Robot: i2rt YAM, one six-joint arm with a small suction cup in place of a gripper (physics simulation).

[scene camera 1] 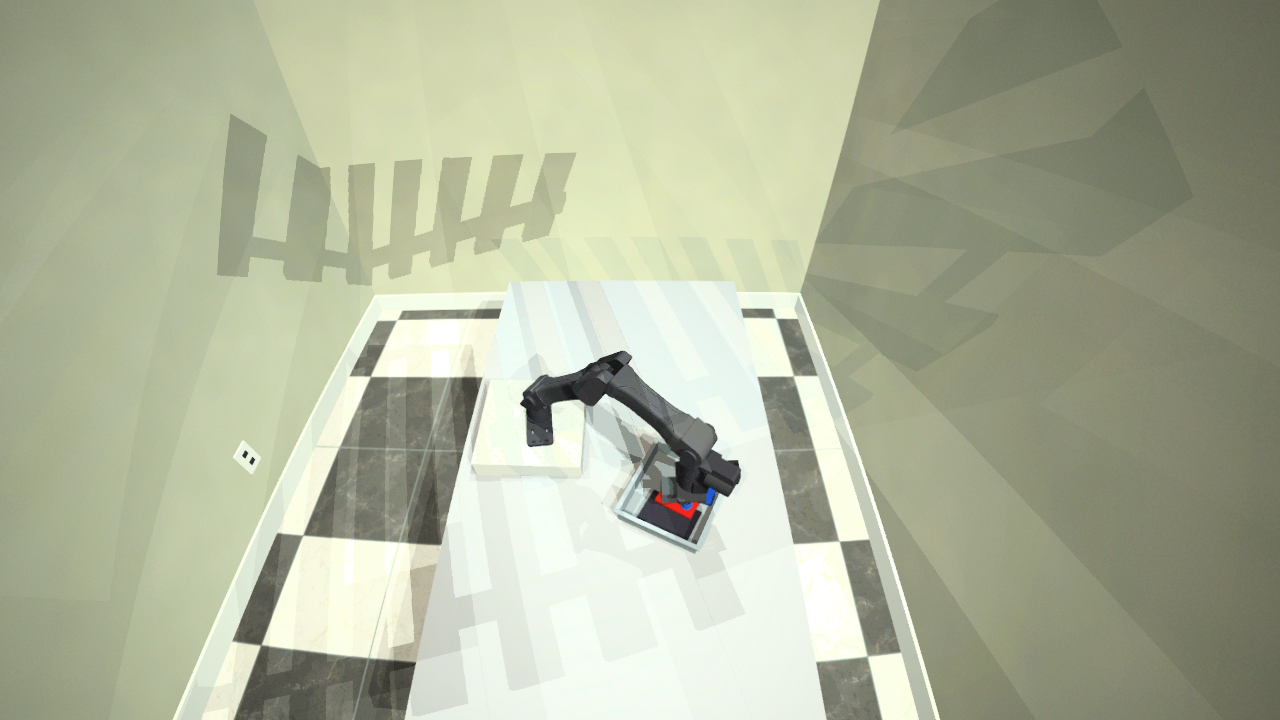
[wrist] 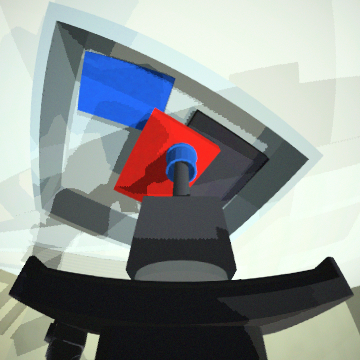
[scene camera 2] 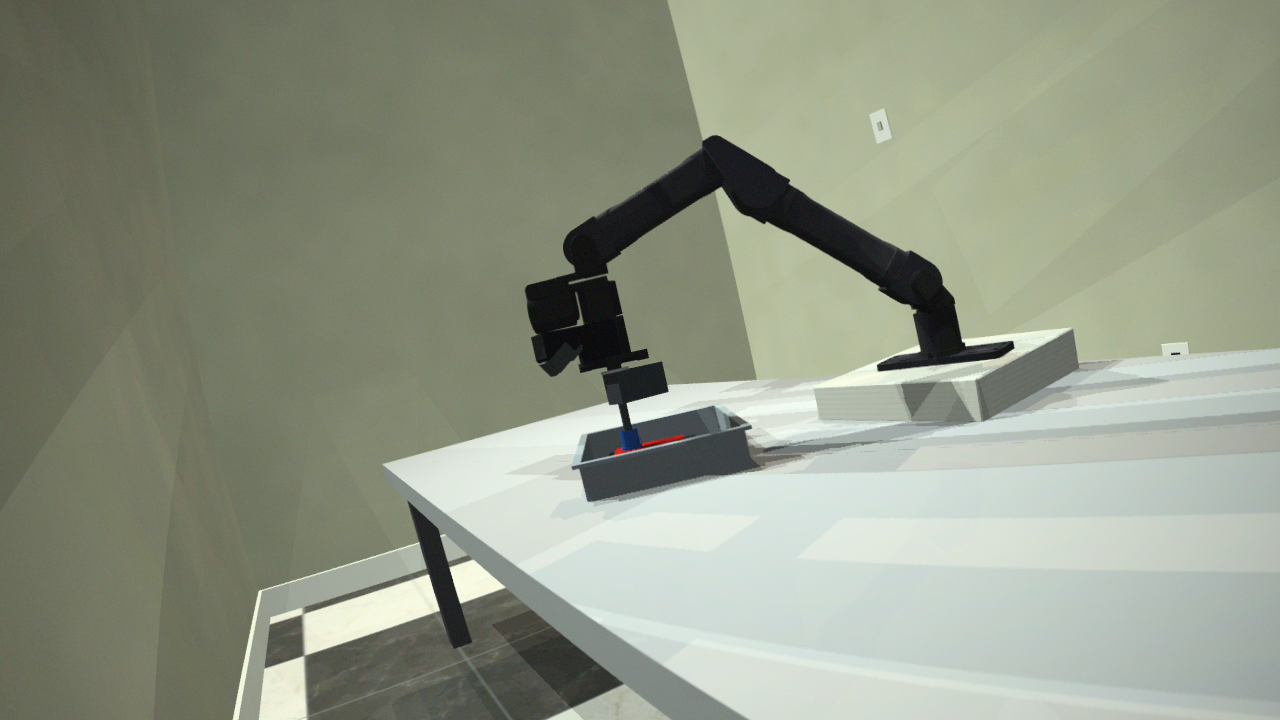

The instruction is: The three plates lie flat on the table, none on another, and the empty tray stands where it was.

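Pixels of known places: hand, tool point: (scene camera 1: pixel 686 506) (wrist: pixel 180 151); arm's base, link origin: (scene camera 1: pixel 539 416) (scene camera 2: pixel 944 359).
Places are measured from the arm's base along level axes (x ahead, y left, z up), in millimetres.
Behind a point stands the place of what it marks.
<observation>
A grey tray (scene camera 1: pixel 632 490) @(x 223, y -252, z -29 mm) (scene camera 2: pixel 662 470) @(x 401, y -189, z -38 mm) (wrist: pixel 48 107) @(x 420, y -207, z -17 mm) stands on the table near its right edge. In it lie three flat plates. A blue plate (scene camera 1: pixel 712 495) @(x 425, y -294, z -44 mm) (wrist: pixel 118 89) @(x 417, y -267, z -44 mm) is at one corner. A dark plate (scene camera 1: pixel 673 526) @(x 308, y -360, z -43 mm) (wrist: pixel 233 157) @(x 333, y -368, z -43 mm) is at the other side. A red plate (scene camera 1: pixel 663 510) (scene camera 2: pixel 660 440) @(x 307, y -301, z -27 mm) (wrist: pixel 150 153) @(x 356, y -287, z -25 mm) lies between them and overlaps both. My suction cup (scene camera 2: pixel 630 439) (wrist: pixel 181 158) points straight down inside the tray and rests on the red plate, near its edge over the dark plate.
The arm's base stands on a white block (scene camera 1: pixel 500 447) @(x -108, y -91, z 2 mm) (scene camera 2: pixel 985 385) @(x 126, y 113, z -16 mm) at the table's left side. The white table (scene camera 1: pixel 582 609) @(x 64, y -522, z -57 mm) (scene camera 2: pixel 895 555) @(x 505, y 193, z -56 mm) is long and narrow. The tray is close to the table's corner in scene camera 2.
</observation>
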